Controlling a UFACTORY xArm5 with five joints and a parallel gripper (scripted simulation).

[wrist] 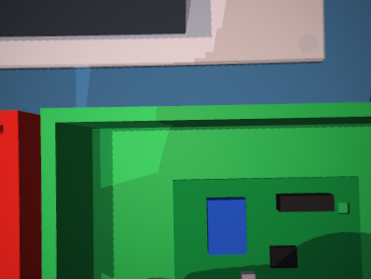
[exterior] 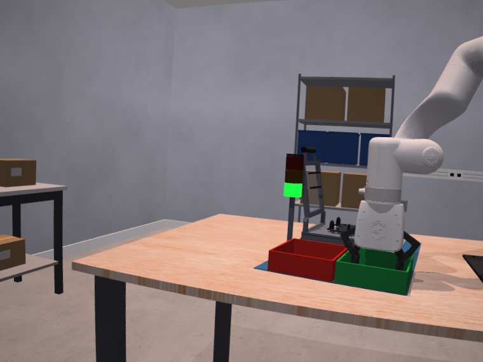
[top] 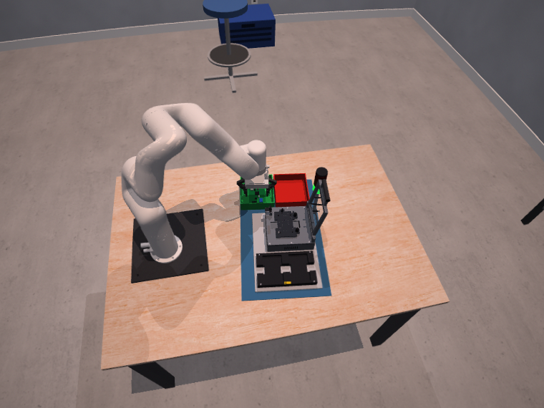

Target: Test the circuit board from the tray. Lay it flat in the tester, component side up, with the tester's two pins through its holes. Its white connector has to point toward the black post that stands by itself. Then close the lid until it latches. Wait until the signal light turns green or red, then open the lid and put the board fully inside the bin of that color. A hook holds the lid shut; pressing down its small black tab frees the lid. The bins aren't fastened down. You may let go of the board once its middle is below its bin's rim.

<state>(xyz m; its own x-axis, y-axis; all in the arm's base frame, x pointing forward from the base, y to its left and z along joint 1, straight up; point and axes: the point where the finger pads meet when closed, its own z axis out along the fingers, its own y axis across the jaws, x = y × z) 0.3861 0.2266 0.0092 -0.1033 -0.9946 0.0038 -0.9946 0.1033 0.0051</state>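
Right now my hand is right at the green bin. Also, from my hand: red bin: 150 mm ahead, 10 mm to the right; then lid: 200 mm ahead, 220 mm to the right, 170 mm above; then green circuit board: 10 mm below.
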